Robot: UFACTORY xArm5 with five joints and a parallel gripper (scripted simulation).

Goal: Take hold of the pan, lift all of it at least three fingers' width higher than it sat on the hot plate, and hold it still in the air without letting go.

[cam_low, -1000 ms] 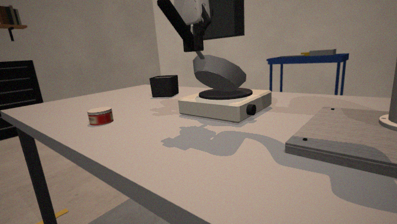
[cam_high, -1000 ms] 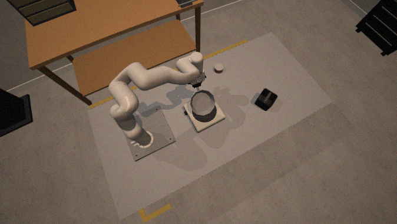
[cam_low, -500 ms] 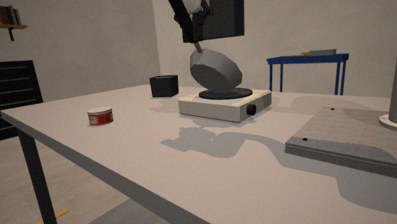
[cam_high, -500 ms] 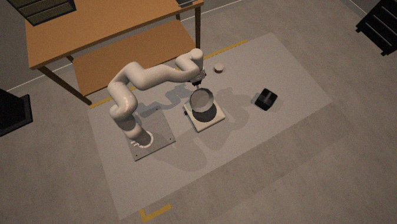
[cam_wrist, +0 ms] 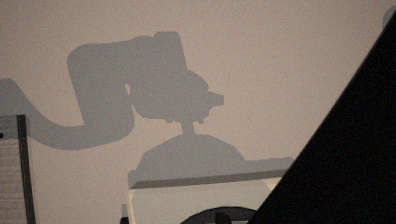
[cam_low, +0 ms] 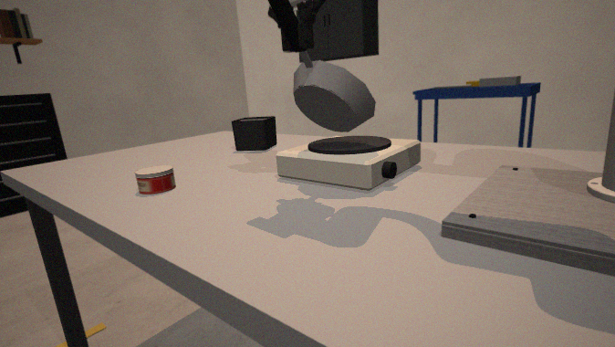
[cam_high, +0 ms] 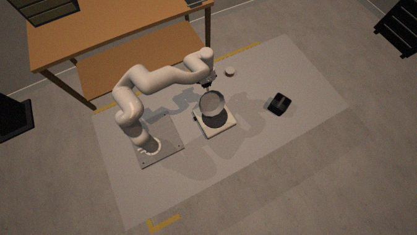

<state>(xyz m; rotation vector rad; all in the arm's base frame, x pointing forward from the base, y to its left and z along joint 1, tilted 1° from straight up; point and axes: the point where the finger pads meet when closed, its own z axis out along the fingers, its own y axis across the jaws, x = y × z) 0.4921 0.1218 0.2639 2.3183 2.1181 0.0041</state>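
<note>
Now: hand 7 cm above the pan and 4 cm to the left of it. Also, from my hand: hot plate: 25 cm below, 14 cm to the right, 3 cm behind.
</note>
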